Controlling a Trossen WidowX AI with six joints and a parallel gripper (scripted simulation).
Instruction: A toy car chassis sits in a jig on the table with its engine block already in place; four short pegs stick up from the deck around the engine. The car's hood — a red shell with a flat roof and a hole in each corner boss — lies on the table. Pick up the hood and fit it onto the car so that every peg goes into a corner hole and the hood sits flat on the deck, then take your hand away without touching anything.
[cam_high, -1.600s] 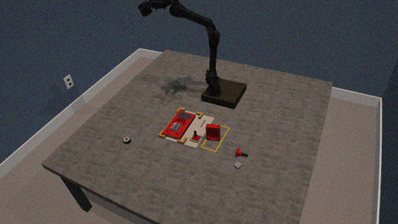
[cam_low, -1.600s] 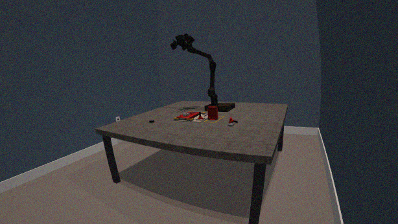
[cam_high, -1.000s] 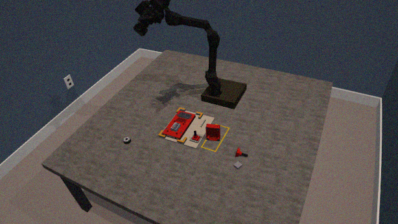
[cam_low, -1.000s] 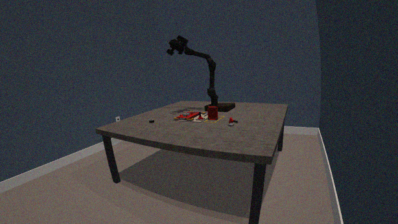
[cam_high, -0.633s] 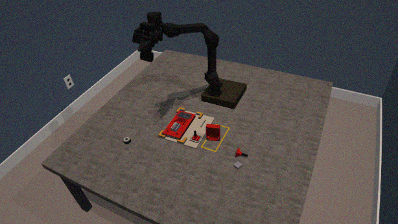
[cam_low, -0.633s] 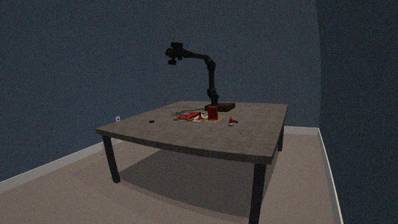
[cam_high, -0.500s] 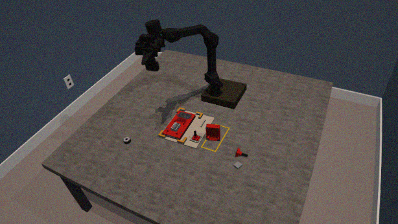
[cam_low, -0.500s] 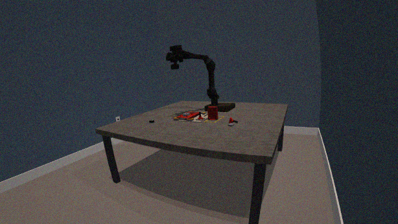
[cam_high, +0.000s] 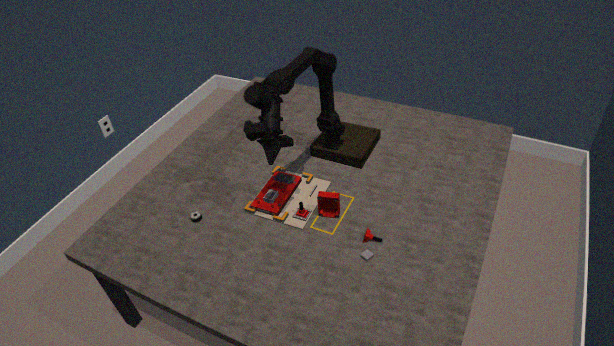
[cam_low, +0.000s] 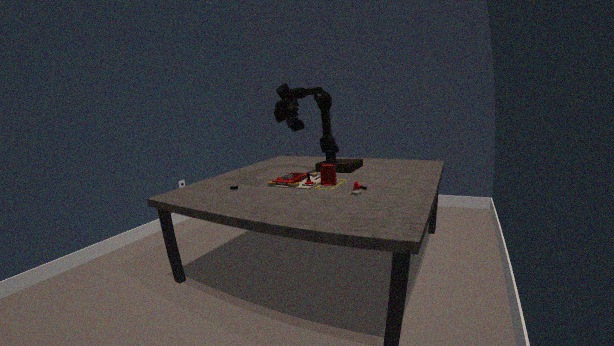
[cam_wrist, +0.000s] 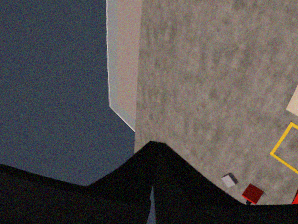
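My gripper tip is 24 cm above the red hood, 13 cm past it and 12 cm to the right of it. Also, from my gripper tip: grey ring: 31 cm to the right, 28 cm below, 7 cm ahead.
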